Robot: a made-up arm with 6 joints.
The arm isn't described. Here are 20 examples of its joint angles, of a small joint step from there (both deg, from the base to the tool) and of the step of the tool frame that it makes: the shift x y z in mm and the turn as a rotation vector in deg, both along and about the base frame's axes.
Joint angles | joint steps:
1: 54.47 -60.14 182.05 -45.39 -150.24 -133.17 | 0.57 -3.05 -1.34 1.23 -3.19 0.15
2: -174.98 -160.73 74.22 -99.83 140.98 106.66 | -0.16 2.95 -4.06 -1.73 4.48 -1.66
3: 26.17 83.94 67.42 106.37 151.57 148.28 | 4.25 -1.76 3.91 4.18 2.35 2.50
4: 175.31 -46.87 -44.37 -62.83 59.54 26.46 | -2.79 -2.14 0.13 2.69 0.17 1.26
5: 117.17 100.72 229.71 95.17 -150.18 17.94 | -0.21 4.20 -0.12 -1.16 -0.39 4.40
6: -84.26 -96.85 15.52 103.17 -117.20 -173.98 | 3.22 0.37 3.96 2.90 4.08 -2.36
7: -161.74 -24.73 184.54 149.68 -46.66 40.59 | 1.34 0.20 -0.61 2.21 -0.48 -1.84
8: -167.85 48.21 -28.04 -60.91 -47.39 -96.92 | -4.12 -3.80 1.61 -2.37 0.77 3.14
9: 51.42 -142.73 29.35 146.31 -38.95 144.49 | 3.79 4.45 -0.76 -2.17 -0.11 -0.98
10: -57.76 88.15 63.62 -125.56 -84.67 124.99 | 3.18 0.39 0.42 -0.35 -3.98 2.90
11: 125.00 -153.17 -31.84 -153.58 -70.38 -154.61 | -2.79 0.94 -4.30 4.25 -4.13 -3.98
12: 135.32 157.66 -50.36 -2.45 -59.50 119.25 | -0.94 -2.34 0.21 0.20 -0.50 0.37
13: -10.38 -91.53 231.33 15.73 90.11 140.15 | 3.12 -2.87 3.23 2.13 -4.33 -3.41
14: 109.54 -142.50 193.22 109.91 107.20 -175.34 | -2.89 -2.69 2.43 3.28 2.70 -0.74
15: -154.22 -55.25 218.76 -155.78 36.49 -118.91 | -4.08 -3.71 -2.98 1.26 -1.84 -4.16
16: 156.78 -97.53 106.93 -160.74 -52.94 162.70 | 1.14 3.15 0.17 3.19 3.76 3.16
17: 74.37 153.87 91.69 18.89 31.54 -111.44 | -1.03 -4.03 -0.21 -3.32 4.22 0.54
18: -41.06 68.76 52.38 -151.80 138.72 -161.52 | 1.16 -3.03 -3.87 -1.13 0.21 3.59
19: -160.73 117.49 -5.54 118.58 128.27 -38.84 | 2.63 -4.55 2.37 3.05 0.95 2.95
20: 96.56 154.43 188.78 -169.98 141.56 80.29 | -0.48 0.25 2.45 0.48 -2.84 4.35
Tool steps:
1: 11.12 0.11 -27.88 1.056 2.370 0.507
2: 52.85 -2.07 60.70 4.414 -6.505 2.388
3: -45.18 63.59 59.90 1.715 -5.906 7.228
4: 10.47 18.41 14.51 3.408 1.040 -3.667
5: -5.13 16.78 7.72 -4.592 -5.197 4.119
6: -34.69 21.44 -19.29 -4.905 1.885 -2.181
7: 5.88 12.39 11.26 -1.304 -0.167 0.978
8: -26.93 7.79 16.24 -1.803 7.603 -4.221
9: 23.61 -56.90 59.64 -5.594 0.471 3.886
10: 33.09 28.17 -1.65 -3.462 -3.287 4.503
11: -39.79 41.03 23.93 -1.084 -4.555 -8.010
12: -3.43 -3.76 -14.91 1.327 1.592 -1.417
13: 39.87 0.90 35.16 -0.676 -0.877 5.910
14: 1.00 20.44 34.47 4.056 -1.232 0.506
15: 7.32 -20.72 -19.96 -0.225 3.634 -6.305
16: 22.62 12.44 53.19 -5.252 -3.894 6.508
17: 21.62 34.26 26.93 8.255 -0.035 -3.042
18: 1.77 21.65 13.30 4.607 -1.142 1.963
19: -56.39 -39.10 12.63 -5.132 7.082 2.696
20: 6.19 -9.01 14.85 4.419 0.937 3.826
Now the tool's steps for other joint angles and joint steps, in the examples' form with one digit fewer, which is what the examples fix.
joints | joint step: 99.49 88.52 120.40 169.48 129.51 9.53 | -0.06 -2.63 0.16 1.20 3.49 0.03
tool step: 2.4 -13.3 33.4 -0.42 -1.42 -0.19
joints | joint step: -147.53 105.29 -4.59 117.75 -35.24 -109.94 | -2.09 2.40 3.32 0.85 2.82 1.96
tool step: -10.0 4.6 -14.3 -1.57 -2.57 -0.41
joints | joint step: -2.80 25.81 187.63 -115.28 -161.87 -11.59 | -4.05 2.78 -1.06 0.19 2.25 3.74
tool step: 43.2 14.6 21.0 -1.94 3.86 -0.50
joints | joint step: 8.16 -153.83 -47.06 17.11 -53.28 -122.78 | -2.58 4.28 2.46 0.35 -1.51 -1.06
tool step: -18.2 14.3 18.3 0.78 3.12 -1.97
